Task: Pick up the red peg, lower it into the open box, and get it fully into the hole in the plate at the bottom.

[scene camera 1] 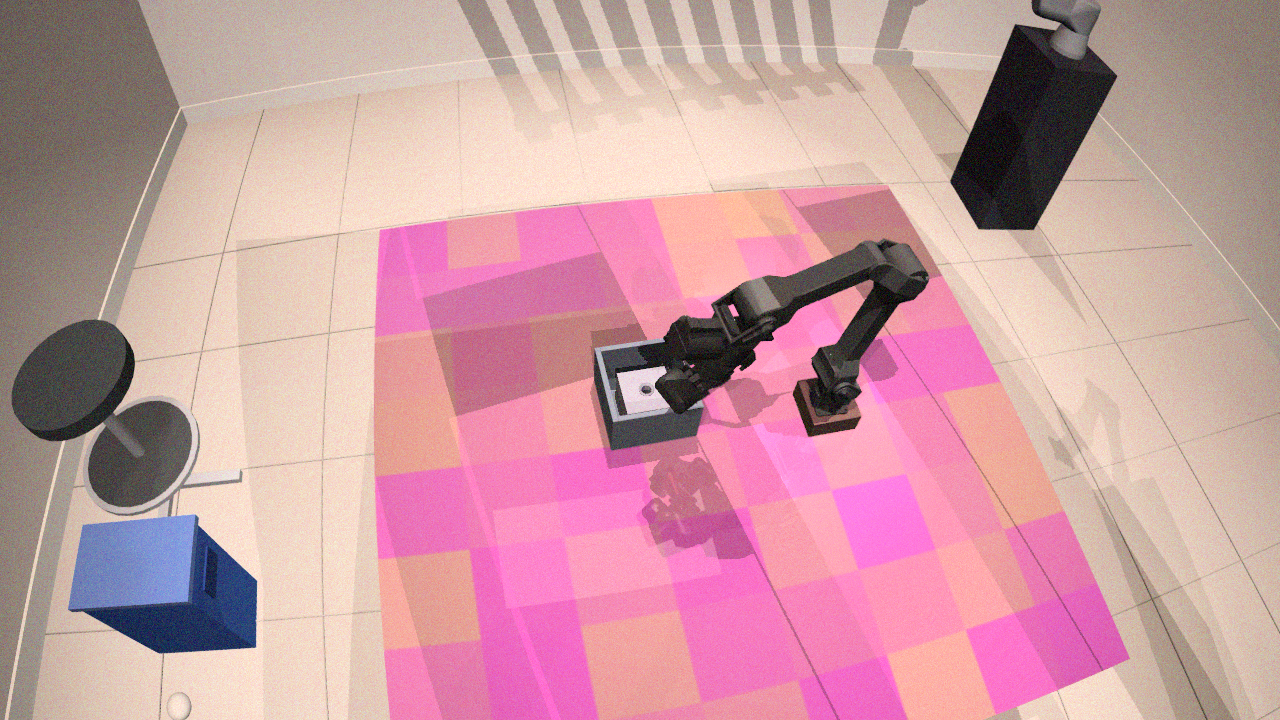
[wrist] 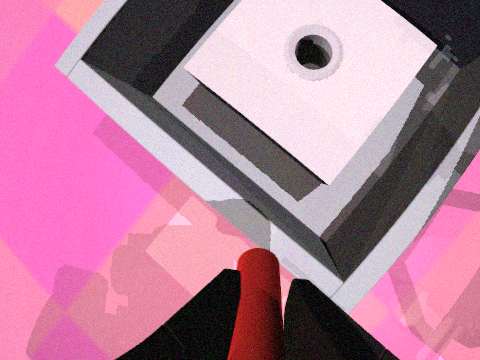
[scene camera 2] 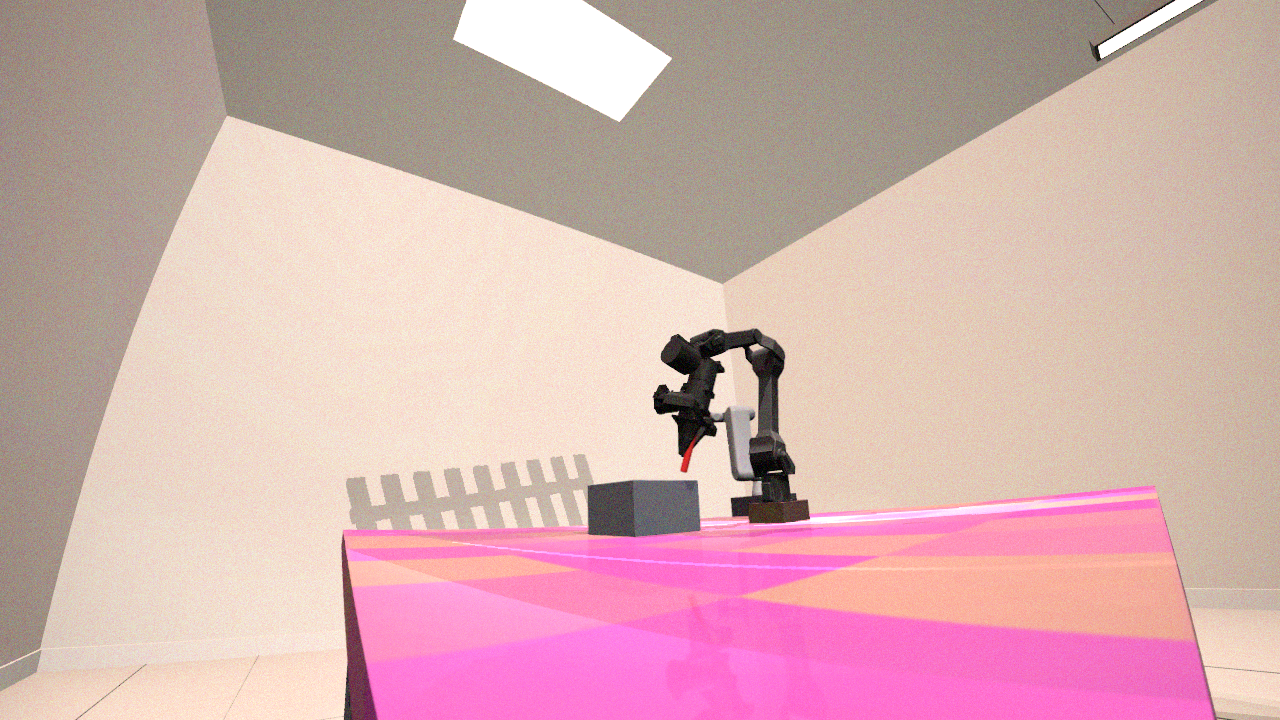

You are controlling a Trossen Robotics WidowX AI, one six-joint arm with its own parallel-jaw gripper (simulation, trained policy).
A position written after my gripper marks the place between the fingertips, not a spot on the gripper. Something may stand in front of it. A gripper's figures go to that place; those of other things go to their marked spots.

My gripper (wrist: 262, 289): 10 cm from the lens. A grey box (wrist: 344, 236) is 21 cm from the lens.
